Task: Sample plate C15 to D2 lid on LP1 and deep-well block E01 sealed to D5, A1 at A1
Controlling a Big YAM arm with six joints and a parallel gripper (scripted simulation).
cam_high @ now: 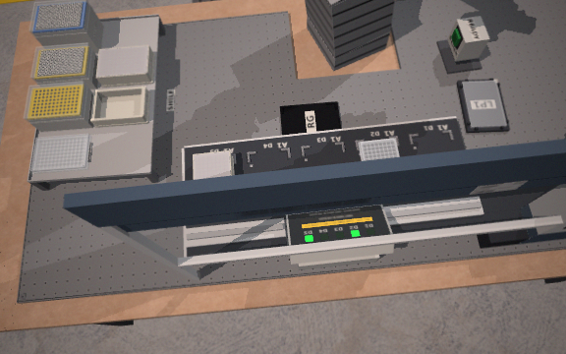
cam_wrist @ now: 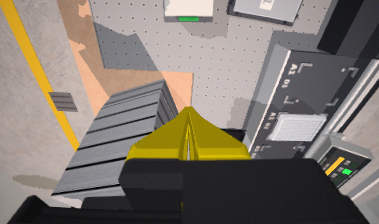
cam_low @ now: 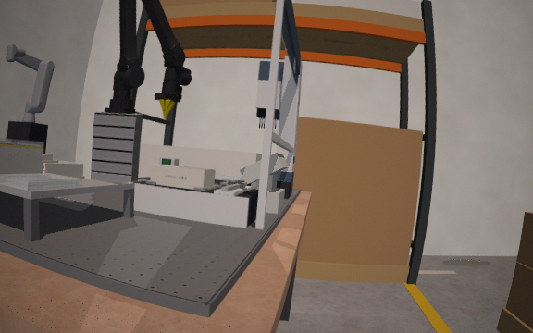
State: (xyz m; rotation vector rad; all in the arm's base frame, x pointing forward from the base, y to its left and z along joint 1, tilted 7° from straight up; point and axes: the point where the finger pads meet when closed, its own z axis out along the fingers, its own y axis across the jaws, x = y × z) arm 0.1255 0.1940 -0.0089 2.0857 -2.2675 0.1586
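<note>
My hand is 1 cm short of the ready key, 6 cm to the right of it and 19 cm above it. From my hand the other things lie so: clear plate lid (17 cm ahead, 9 cm to the left, 25 cm below); sample plate C15 (28 cm ahead, 21 cm to the right, 20 cm below); lid park LP1 (17 cm ahead, 9 cm to the left, 26 cm below).
</note>
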